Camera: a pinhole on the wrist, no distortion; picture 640 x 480 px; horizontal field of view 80.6 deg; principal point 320.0 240.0 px. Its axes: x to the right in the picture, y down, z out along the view. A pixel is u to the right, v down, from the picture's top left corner.
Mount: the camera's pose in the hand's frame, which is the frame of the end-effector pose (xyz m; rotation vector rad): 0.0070 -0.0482 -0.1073 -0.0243 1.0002 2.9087
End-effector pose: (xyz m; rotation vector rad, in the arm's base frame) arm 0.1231 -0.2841 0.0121 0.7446 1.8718 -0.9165
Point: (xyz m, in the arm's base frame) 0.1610 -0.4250 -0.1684
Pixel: 139 427
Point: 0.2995 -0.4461 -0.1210
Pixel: 295 356
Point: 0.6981 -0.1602 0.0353
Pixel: 510 57
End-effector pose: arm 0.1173 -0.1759 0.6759 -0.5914 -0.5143 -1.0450
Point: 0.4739 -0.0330 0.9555
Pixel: 158 183
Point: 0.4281 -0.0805 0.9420
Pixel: 132 193
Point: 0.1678 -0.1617 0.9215
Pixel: 73 427
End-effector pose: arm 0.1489 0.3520 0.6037 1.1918 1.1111 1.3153
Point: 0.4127 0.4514 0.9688
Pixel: 245 201
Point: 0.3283 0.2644 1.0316
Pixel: 375 128
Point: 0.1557 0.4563 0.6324
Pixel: 43 273
